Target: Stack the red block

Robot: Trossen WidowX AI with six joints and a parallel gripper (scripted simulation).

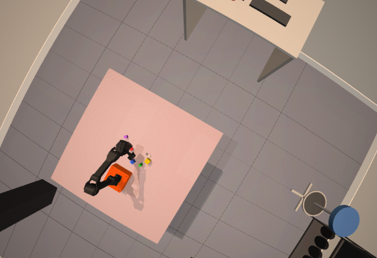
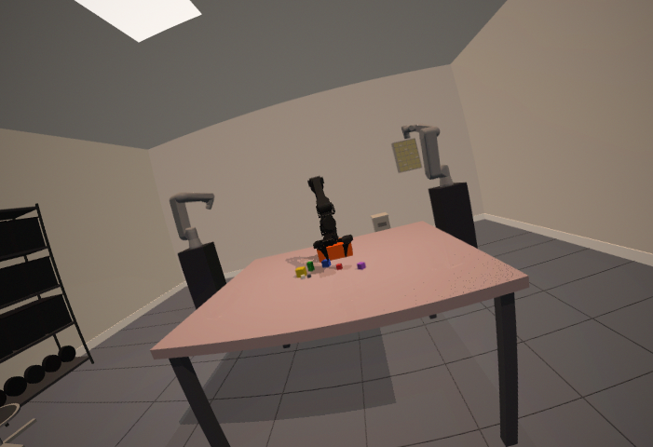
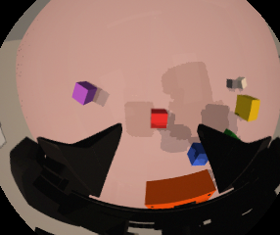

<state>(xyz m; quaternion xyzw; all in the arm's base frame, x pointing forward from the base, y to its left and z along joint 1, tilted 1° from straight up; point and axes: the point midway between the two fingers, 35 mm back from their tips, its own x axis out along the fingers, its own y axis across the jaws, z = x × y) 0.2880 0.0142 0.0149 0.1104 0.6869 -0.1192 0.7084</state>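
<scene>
The red block lies 10 mm behind my gripper tip and 40 mm below it. The rest, counted from my gripper tip: yellow block 40 mm behind, 190 mm to the right, 30 mm below; purple block 70 mm ahead, 100 mm to the left, 40 mm below; blue block 110 mm behind, 60 mm to the right, 40 mm below.
</scene>
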